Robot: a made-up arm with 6 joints.
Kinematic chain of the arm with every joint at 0, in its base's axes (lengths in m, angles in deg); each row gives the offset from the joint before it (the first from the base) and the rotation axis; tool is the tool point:
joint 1: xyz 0 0 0.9 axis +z
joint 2: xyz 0.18 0 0 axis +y
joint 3: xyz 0 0 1.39 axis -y
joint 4: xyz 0 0 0.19 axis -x
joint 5: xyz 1.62 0 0 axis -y
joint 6: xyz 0.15 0 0 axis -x
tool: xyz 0 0 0
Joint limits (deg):
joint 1: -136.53..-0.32
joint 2: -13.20..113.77
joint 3: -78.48..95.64
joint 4: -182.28..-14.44
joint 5: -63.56..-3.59
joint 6: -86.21..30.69
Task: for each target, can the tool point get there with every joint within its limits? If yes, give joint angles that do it. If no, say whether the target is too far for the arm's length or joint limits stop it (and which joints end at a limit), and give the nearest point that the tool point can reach.
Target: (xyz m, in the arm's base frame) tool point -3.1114 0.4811 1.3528
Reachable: no: joint limits stop it (at a limit: joint 1, joint 4, joint 5) | nearest point -1.4022 -1.3219 1.3528 | short by 2.484 m
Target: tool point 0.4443 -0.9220 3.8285
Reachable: yes | joints -66.60 0.46 58.20 -30.04 -33.65 -2.21
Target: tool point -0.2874 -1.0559 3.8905
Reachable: yes | joints -106.29 11.79 70.82 -169.40 -47.33 -54.79
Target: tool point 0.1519 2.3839 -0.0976
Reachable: no: joint limits stop it (at a limit: joint 2) | nearest point 0.0202 0.3169 0.1382 | short by 2.085 m
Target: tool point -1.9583 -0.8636 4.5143
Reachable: no: too far | nearest point -1.1732 -1.1109 3.7274 | short by 1.139 m
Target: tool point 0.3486 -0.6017 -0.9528
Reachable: yes | joints -60.84 101.85 -23.21 -148.80 -8.34 -27.02
